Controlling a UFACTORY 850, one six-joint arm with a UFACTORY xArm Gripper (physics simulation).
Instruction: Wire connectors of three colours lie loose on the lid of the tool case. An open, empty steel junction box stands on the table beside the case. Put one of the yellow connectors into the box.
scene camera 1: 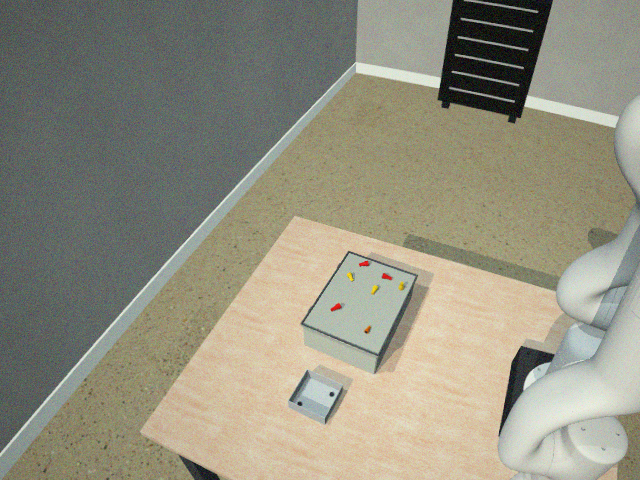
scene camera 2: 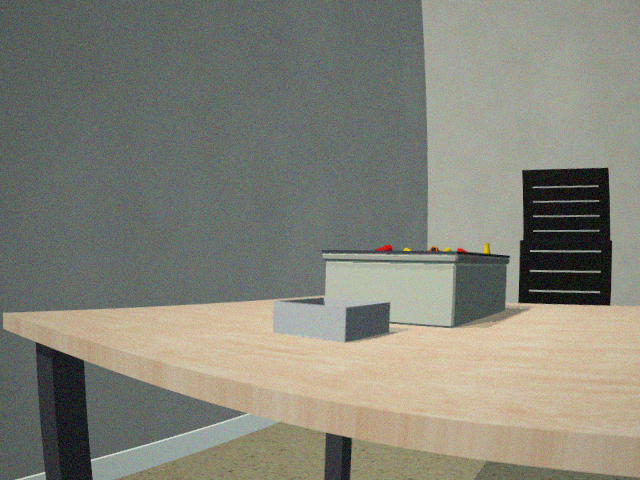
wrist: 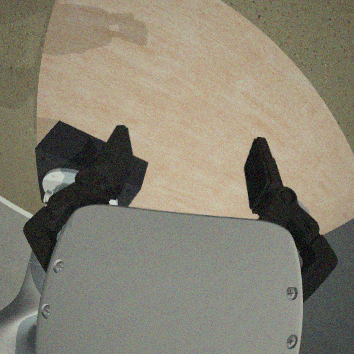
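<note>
Three yellow connectors are on the lid of the grey tool case (scene camera 1: 341, 341) (scene camera 2: 392, 289): one yellow connector (scene camera 1: 350, 276) near the left edge, one yellow connector (scene camera 1: 374, 289) near the middle, and one yellow connector (scene camera 1: 401, 285) (scene camera 2: 486, 248) near the right edge, standing upright. Three red connectors and an orange connector (scene camera 1: 367, 329) lie on the same lid. The open, empty steel junction box (scene camera 1: 308, 409) (scene camera 2: 310, 319) stands on the table in front of the case. My gripper (wrist: 189, 145) is open and empty, high above the table; its fingers do not show in the scene views.
The arm (scene camera 1: 558, 413) and its black base plate (scene camera 1: 511, 382) (wrist: 60, 137) are at the right of the table (scene camera 1: 232, 392) (scene camera 2: 180, 351) (wrist: 200, 90). A black drawer cabinet (scene camera 1: 491, 56) (scene camera 2: 566, 263) stands by the far wall.
</note>
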